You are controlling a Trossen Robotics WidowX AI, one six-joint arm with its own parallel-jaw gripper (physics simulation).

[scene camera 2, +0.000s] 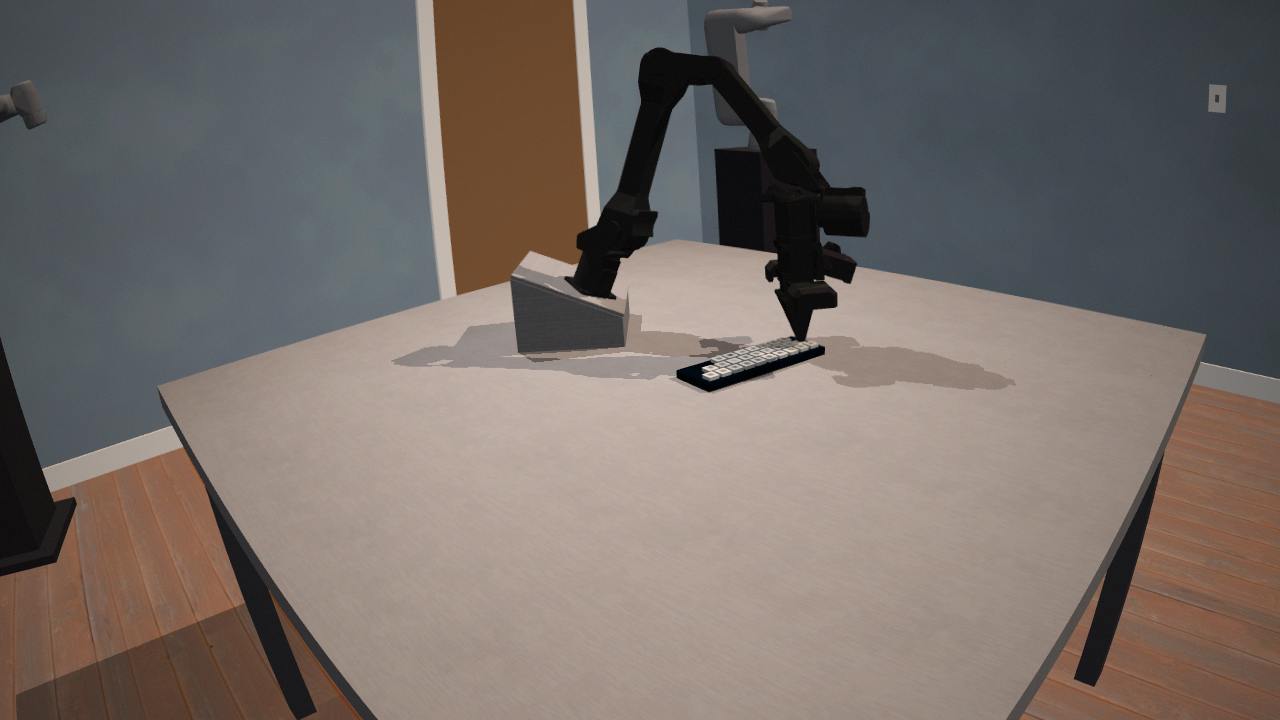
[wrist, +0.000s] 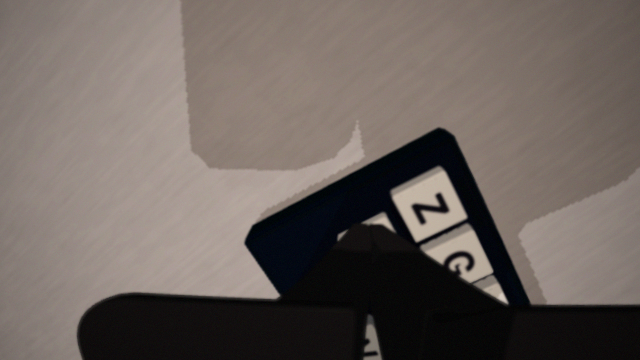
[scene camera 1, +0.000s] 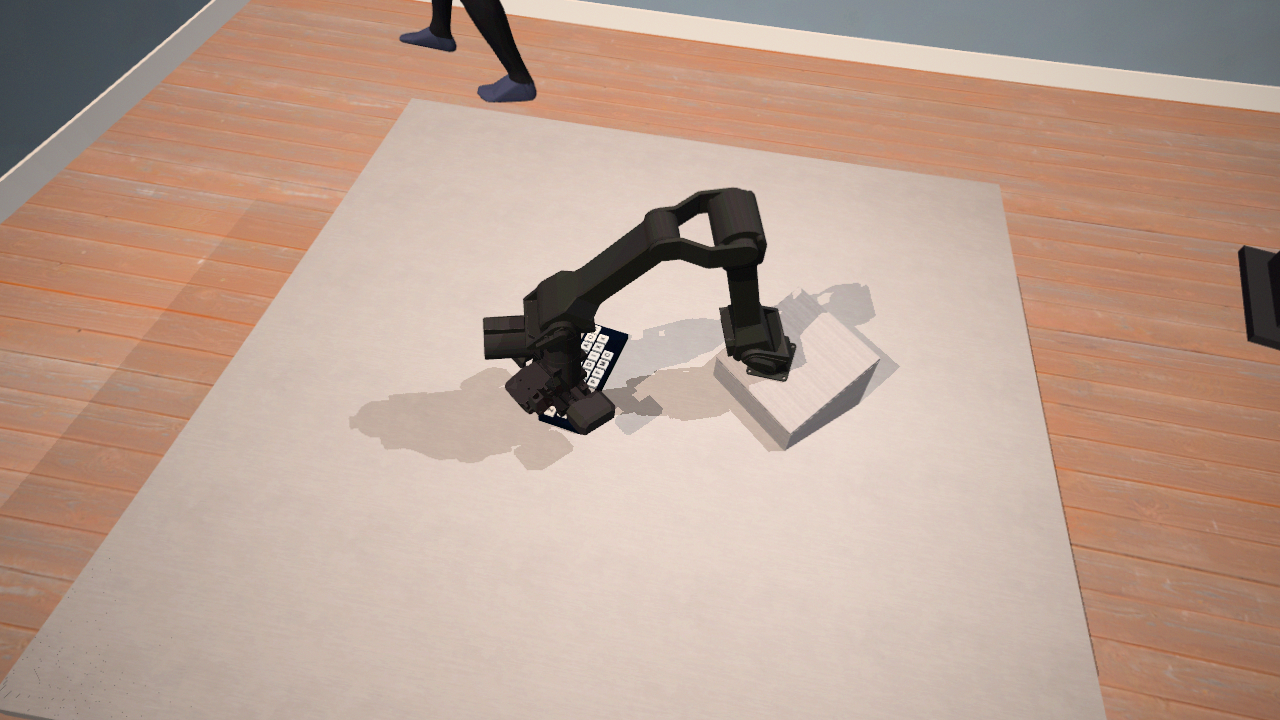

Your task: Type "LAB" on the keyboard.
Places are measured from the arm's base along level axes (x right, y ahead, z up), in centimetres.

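Pixels of known places: gripper, fingertip midpoint: (scene camera 2: 800, 340) (wrist: 367, 238) (scene camera 1: 562, 414); arm's base, link origin: (scene camera 2: 589, 289) (scene camera 1: 771, 359).
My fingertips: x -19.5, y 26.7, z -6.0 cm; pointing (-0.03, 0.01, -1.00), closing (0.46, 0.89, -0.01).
Ahead of a thing's pixels: the offset from my fingertips to its top centre. Level surfaces: height alone.
The dark blue keyboard @[dx +9.0, dy +0.5, dz +0.1 cm] (scene camera 1: 617, 338) (scene camera 2: 693, 377) (wrist: 320, 215) with white keys lies flat on the table @[dz -1.5 cm] (scene camera 1: 537, 582) (scene camera 2: 626, 537). My gripper (scene camera 2: 802, 338) (wrist: 367, 238) is shut and empty, pointing down at the keyboard's far end. In the wrist view its fingertips cover most of the L key @[dx +0.4, dy +0.0, dz +0.0 cm] (wrist: 385, 222), including its letter; whether they touch or press it I cannot tell. The Z key @[dx -0.2, dy +2.0, dz +0.1 cm] (wrist: 429, 205) and the G key @[dx +1.8, dy +2.1, dz +0.1 cm] (wrist: 462, 255) show to the right of the tips. The A and B keys cannot be made out. In scene camera 1 the arm hides the fingertips and part of the keyboard.
The arm's base stands on a slanted grey block (scene camera 1: 832, 358) (scene camera 2: 568, 313) beside the keyboard. Another grey robot arm (scene camera 2: 729, 71) stands beyond the table, and part of one (scene camera 2: 29, 102) shows at the left. A person's feet (scene camera 1: 507, 90) are on the floor behind the table.
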